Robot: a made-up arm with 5 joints.
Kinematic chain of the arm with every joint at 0, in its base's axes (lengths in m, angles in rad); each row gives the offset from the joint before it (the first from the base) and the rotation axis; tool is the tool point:
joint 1: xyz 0 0 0.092 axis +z
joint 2: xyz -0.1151 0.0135 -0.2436 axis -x
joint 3: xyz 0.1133 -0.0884 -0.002 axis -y
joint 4: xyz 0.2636 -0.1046 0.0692 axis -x
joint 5: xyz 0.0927 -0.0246 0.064 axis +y
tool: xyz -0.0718 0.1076 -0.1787
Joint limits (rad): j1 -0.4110..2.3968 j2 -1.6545..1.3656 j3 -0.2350..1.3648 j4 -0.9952..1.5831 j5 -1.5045..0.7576
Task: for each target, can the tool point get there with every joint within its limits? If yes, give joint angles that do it. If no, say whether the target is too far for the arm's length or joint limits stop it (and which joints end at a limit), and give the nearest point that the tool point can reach.
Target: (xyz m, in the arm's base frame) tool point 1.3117 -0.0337 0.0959
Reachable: no: too far | nearest point 0.5547 -0.0143 -0.0423 | short by 0.770 m
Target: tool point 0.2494 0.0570 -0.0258
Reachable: yes | joints 1.2227 -0.4117 1.1848 0.4487 0.2260
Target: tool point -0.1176 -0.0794 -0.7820
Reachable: no: joint limits stop it (at a limit: joint 1, joint 2, joint 3, joint 4) | nearest point -0.0311 -0.2441 -0.4834 | short by 0.352 m
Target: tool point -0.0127 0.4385 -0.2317
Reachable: yes | joints 1.8886 -0.5467 0.1848 0.3790 -0.6981
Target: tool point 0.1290 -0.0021 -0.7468
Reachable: no: joint limits stop it (at a limit: joint 2, joint 3, joint 4) | nearest point 0.2494 -0.0041 -0.4850 | short by 0.288 m
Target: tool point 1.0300 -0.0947 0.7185
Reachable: no: too far | nearest point 0.4379 -0.0329 0.2153 | short by 0.780 m
